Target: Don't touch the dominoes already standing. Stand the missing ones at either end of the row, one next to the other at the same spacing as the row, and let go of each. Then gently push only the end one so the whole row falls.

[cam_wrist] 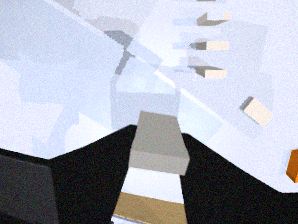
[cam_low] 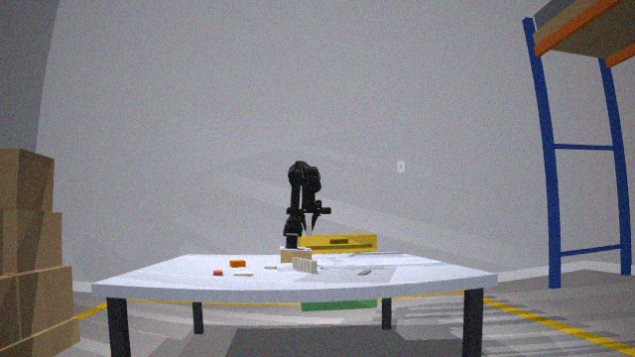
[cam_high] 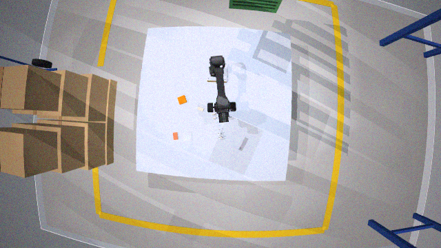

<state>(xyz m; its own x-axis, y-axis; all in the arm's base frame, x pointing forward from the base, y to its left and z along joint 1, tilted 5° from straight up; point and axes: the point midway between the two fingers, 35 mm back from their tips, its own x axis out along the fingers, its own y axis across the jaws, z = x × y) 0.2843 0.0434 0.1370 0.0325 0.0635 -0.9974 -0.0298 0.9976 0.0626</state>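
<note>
My gripper tip is now 210 mm short of the small red-orange block, 370 mm to the left of it and 150 mm above it. From my gripper tip the other things lie so: grey piece 270 mm ahead, 170 mm to the left, 160 mm below; orange cube 80 mm behind, 320 mm to the right, 150 mm below.
</note>
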